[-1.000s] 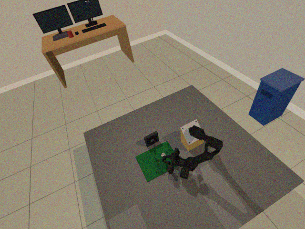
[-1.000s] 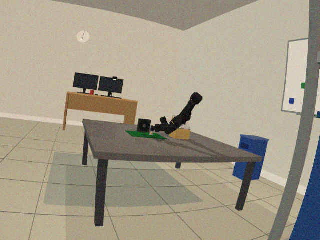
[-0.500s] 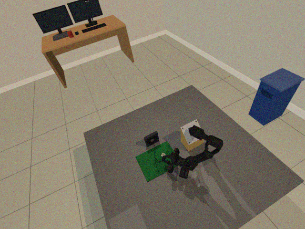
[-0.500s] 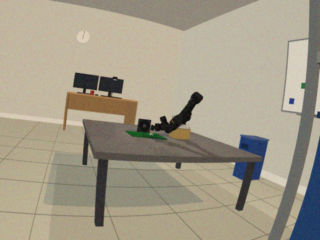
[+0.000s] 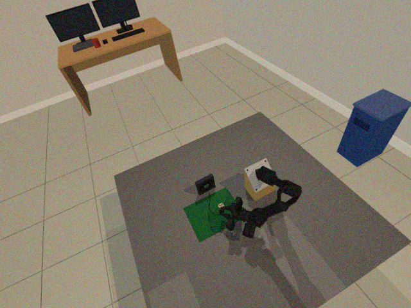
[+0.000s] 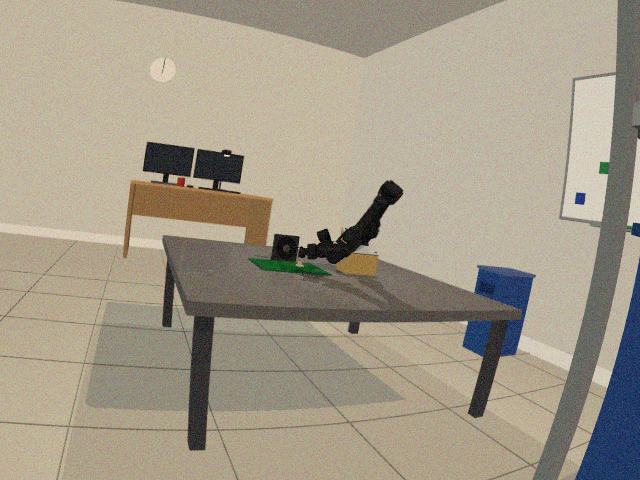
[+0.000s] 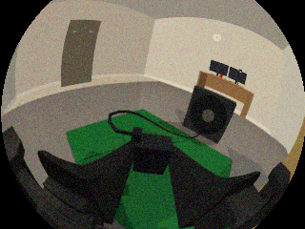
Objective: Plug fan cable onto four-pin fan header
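My gripper tip is now 3 cm short of the green board, 5 cm to the left of it and 10 cm above it. The rest, counted from my gripper tip: black fan (1 cm ahead, 22 cm to the right, 2 cm below); then white four-pin fan header (2 cm behind, 7 cm to the right, 8 cm below); then dark fan plug (1 cm below).
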